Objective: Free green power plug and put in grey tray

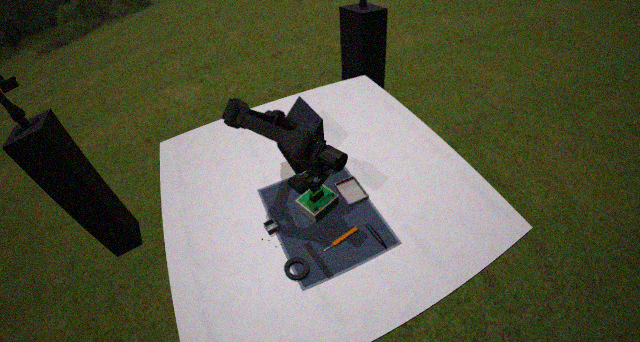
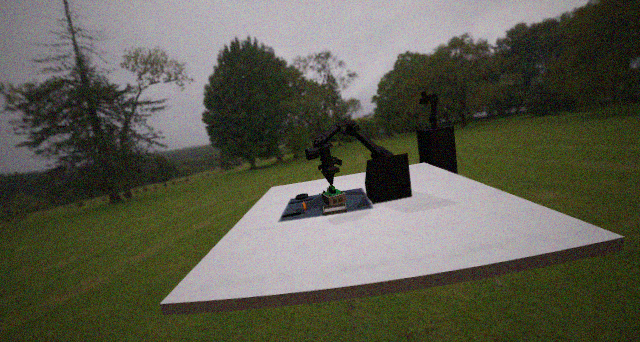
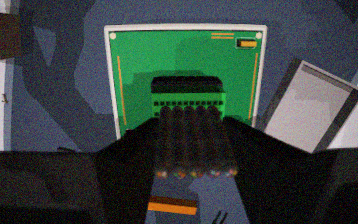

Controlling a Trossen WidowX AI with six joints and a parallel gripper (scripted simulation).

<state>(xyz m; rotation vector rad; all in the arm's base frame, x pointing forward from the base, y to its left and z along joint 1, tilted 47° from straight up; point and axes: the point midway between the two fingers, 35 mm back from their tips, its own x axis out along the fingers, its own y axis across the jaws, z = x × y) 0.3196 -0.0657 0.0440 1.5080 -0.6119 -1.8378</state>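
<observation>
The green power plug lies 20 mm below my gripper tip. From my gripper tip the other things lie so: grey tray 140 mm to the left, 110 mm below, 20 mm ahead; then dark bar 190 mm ahead, 120 mm to the right, 100 mm below; then dark blue mat 110 mm below, 50 mm ahead, 10 mm to the right.
</observation>
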